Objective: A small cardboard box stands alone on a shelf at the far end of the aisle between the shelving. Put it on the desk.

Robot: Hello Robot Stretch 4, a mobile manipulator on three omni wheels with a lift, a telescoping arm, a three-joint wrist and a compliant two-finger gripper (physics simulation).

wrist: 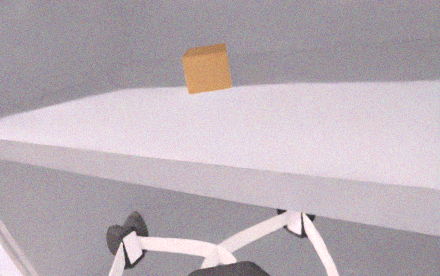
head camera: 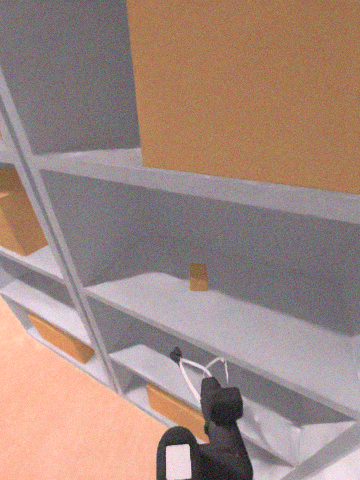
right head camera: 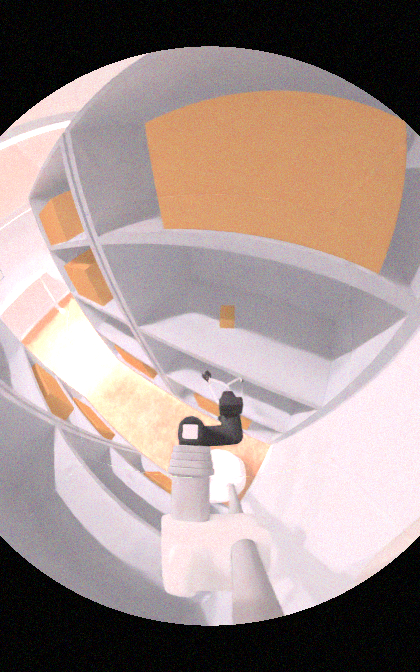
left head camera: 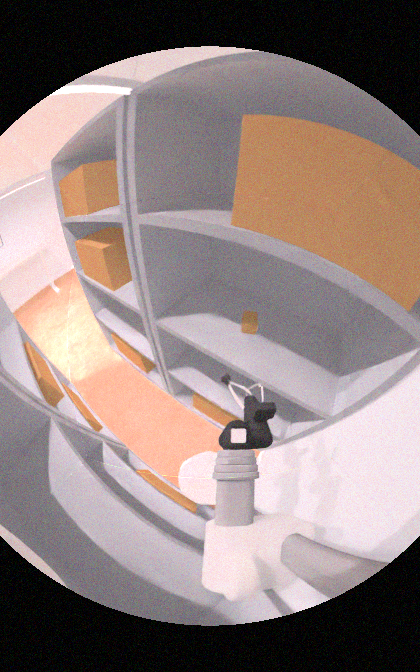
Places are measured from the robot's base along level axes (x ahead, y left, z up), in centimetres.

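Pixels of known places: gripper, between the fingertips: [wrist: 212, 216] [head camera: 198, 348].
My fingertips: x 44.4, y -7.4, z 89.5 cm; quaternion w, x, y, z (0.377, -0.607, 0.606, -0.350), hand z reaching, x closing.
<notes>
Behind a point stands the place of what it marks.
The small cardboard box [head camera: 198, 277] {x 63.1, y -9.4, z 101.3 cm} [left head camera: 249, 322] [right head camera: 227, 317] [wrist: 208, 71] {x 61.6, y -9.6, z 99.0 cm} stands upright towards the back of a middle shelf [head camera: 260, 330] {x 44.9, y -25.5, z 96.3 cm} [left head camera: 290, 356] [right head camera: 280, 351] [wrist: 250, 130] {x 46.8, y -12.1, z 96.3 cm}. My gripper [head camera: 201, 357] [left head camera: 243, 382] [right head camera: 224, 378] [wrist: 212, 216] {x 44.4, y -7.4, z 89.5 cm} is open, with its fingers well apart and nothing between them. It is in front of the box and lower than the shelf's top surface. In the wrist view the shelf's front edge crosses above the fingers, and the top of the right fingertip is hidden behind that edge. The desk does not show.
A big cardboard box [head camera: 250, 95] {x 42.8, y -11.4, z 153.1 cm} [left head camera: 325, 200] [right head camera: 280, 175] stands on the board [head camera: 165, 177] {x 47.3, y 0.3, z 141.2 cm} above. An upright post [head camera: 55, 230] {x 67.2, y 34.9, z 119.9 cm} is to the left. Lower boxes [head camera: 175, 407] {x 49.8, y 0.6, z 28.1 cm} [left head camera: 132, 351] lie on bottom shelves. The aisle floor [head camera: 45, 390] {x 74.0, y 84.6, z -2.8 cm} [left head camera: 145, 410] runs left, with more shelving opposite.
</notes>
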